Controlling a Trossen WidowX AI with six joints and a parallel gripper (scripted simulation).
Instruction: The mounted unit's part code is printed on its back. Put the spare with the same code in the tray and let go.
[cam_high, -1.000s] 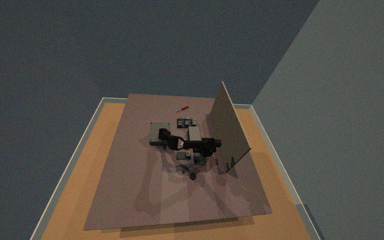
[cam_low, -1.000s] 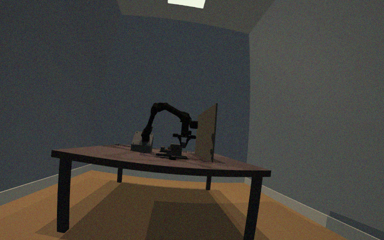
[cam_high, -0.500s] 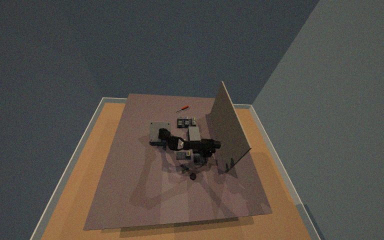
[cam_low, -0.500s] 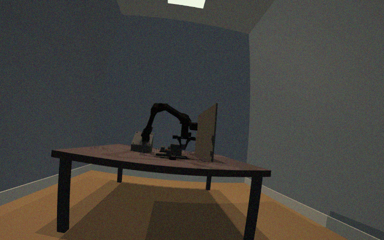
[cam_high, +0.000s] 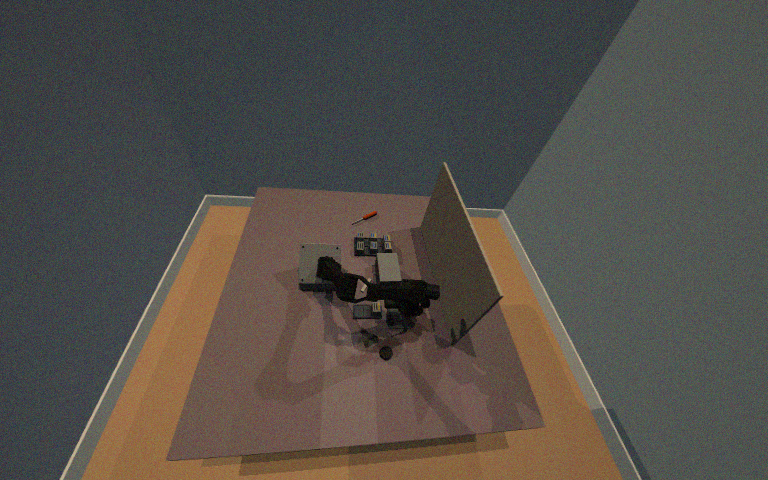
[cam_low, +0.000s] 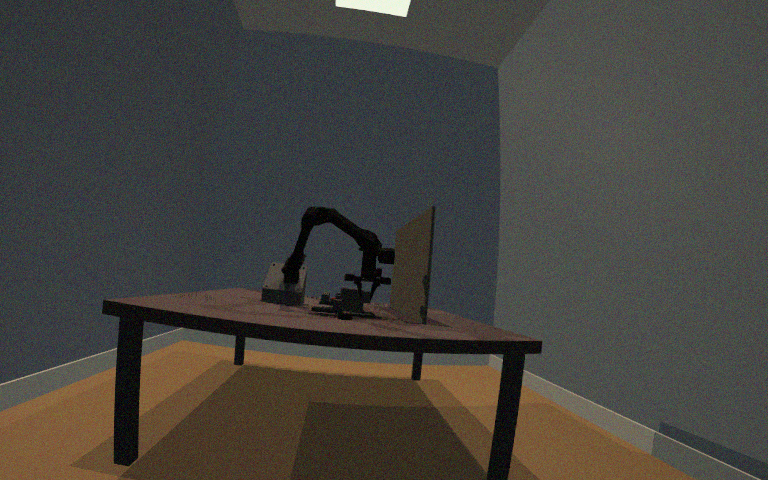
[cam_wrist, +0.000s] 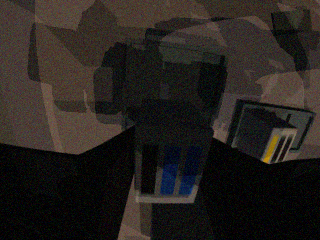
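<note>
Right now the grey tray is 60 mm below my gripper tip and 10 mm behind it. Also, from my gripper tip: dark round object 160 mm to the right, 90 mm behind, 50 mm below; then grey mounted unit 210 mm to the left, 30 mm behind, 10 mm below; then flat piece 150 mm behind, 100 mm to the right, 60 mm below.
</note>
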